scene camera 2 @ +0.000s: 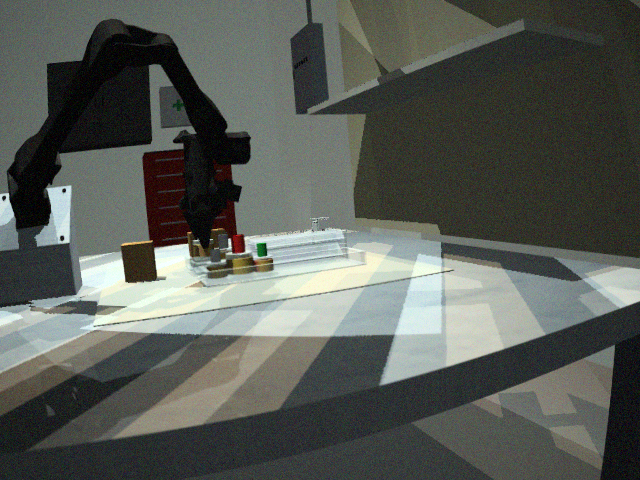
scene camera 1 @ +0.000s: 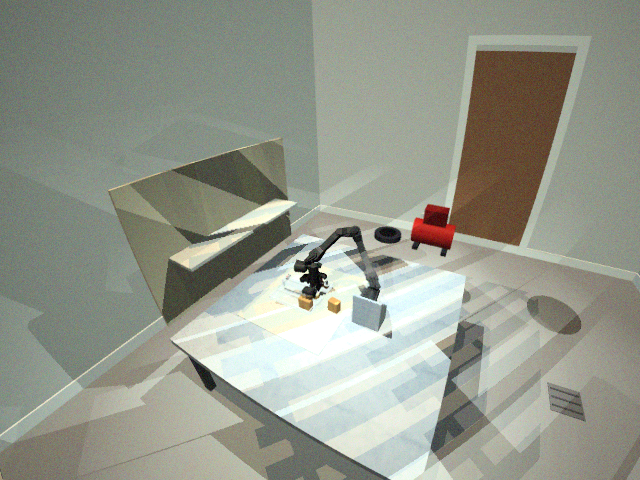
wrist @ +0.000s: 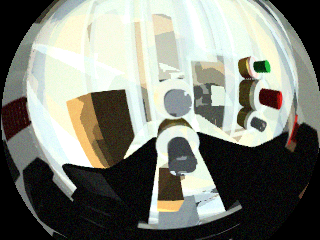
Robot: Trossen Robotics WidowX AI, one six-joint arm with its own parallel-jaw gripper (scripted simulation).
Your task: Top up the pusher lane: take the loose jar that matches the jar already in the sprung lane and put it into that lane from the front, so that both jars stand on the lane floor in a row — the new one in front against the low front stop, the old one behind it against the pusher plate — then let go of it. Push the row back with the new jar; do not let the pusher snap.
Note:
In view: the gripper (scene camera 2: 203, 247) and a clear pusher lane (scene camera 2: 298, 243).
The gripper also shows in the wrist view (wrist: 176, 138).

